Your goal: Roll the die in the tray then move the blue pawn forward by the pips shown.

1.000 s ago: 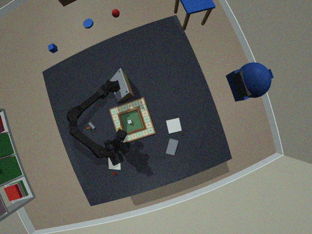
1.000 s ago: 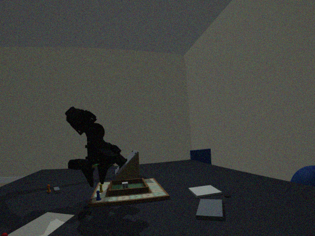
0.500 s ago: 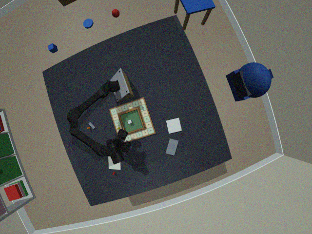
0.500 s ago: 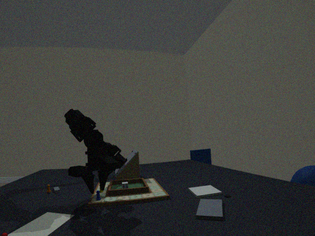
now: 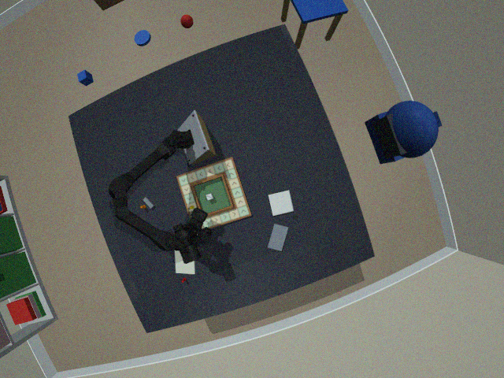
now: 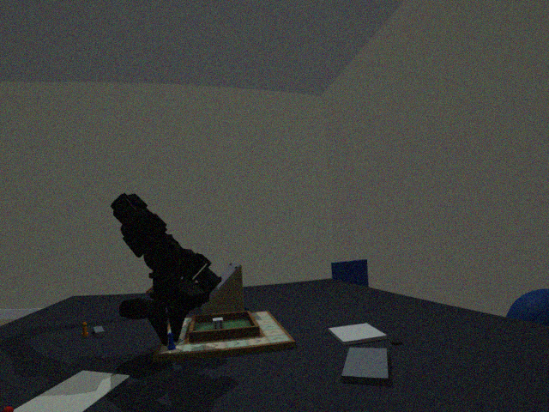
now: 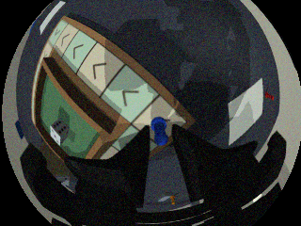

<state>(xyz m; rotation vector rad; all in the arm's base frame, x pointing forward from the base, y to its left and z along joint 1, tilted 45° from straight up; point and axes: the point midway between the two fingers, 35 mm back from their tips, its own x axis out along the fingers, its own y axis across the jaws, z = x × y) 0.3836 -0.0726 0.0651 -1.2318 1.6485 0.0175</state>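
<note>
Now: the yellow pawn 9 cm behind my gripper tip. From my gripper tip the other things lie so: green tray 11 cm behind, 11 cm to the left, 2 cm below; then blue pawn right at my gripper tip; then white die 11 cm behind, 10 cm to the left.
</note>
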